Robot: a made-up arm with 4 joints.
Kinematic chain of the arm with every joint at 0, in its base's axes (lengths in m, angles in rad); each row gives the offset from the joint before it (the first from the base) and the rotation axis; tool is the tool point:
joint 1: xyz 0 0 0.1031 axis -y
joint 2: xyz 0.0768 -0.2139 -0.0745 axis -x
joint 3: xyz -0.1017 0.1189 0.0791 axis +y
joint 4: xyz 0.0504 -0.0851 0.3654 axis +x
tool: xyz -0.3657 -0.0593 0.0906
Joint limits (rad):
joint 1: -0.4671..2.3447
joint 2: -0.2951..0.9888
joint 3: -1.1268..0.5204
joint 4: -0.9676..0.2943
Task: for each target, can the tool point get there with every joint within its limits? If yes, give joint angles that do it. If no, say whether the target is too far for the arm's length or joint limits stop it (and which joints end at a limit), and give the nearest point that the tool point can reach.
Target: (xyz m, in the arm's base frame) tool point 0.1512 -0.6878 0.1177
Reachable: no: joint limits stop it (at a limit: joint 1, joint 2, joint 3, joint 4) | nearest point 0.1508 -0.4393 0.5847 | short by 0.529 m
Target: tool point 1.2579 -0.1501 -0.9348
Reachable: no: too far | nearest point 0.4622 -0.1599 -0.2782 | short by 1.032 m
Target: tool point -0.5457 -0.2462 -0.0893
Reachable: yes | joints 1.6265 -0.0819 0.3450 -0.4459
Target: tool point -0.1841 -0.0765 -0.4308
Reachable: yes | joints 1.9967 0.3276 -0.1617 -0.0721
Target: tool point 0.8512 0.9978 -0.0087
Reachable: no: too far | nearest point 0.1953 0.2334 -0.2832 | short by 1.044 m
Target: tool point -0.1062 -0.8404 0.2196
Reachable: no: joint limits stop it (at a limit: joint 2, joint 3, joint 4) | nearest point -0.3400 -0.4393 0.4760 | short by 0.530 m
